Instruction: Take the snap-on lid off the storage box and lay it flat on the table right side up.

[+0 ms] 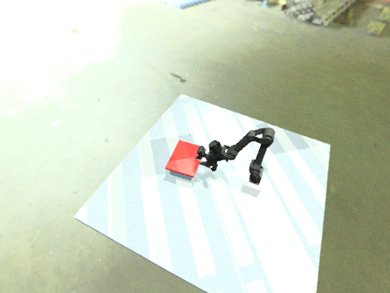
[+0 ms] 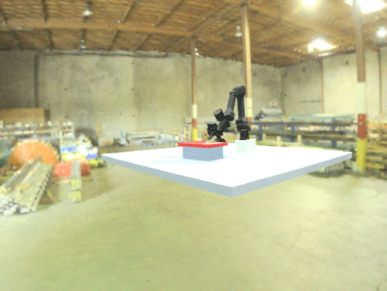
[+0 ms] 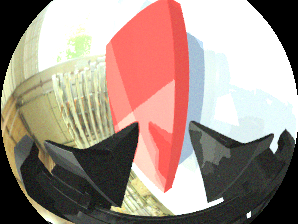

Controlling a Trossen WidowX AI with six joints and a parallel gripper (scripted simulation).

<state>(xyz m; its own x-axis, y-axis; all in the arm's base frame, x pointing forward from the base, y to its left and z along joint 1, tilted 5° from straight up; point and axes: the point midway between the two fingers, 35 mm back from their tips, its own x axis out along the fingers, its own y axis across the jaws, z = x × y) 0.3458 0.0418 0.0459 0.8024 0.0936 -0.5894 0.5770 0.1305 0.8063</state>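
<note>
Now: the red lid 80 mm ahead of my gripper tip and 10 mm to the left of it. Also, from my gripper tip: storage box 80 mm ahead, 10 mm to the left, 40 mm below.
</note>
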